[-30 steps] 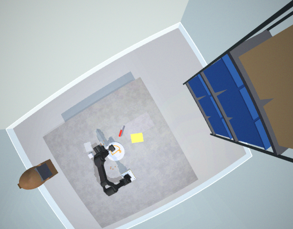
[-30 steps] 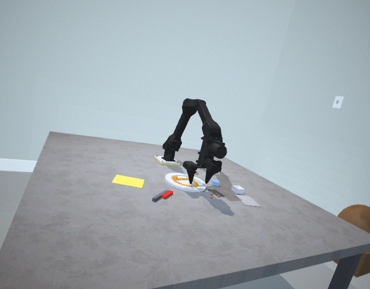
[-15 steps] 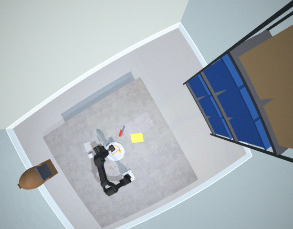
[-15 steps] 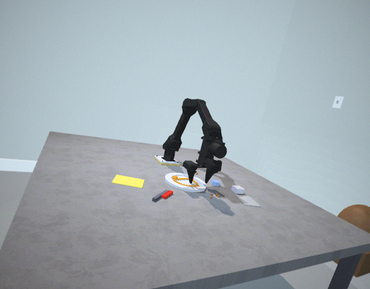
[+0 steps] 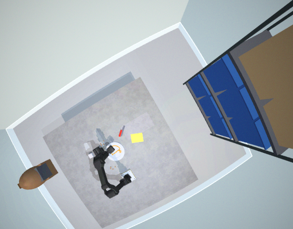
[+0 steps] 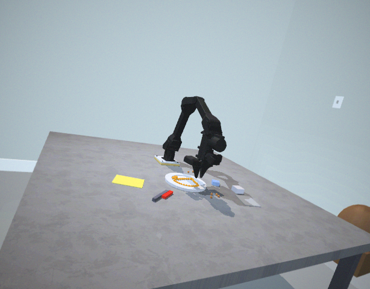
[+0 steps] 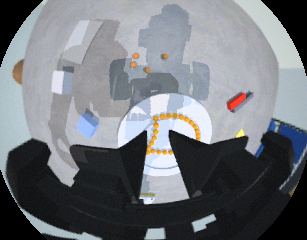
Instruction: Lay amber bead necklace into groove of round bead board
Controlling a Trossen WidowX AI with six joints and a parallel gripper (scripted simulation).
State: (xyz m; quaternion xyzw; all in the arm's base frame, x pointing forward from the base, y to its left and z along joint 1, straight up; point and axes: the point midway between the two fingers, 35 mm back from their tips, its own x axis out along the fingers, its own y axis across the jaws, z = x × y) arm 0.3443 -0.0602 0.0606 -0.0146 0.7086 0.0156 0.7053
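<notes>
My gripper tip is now 5 cm past the round white bead board, 3 cm to the left of it and 4 cm above it. The rest, counted from my gripper tip: white block: 9 cm ahead, 20 cm to the left, 3 cm below; then blue block: 1 cm behind, 14 cm to the left, 4 cm below; then grey tool: 6 cm ahead, 22 cm to the right, 4 cm below.
</notes>
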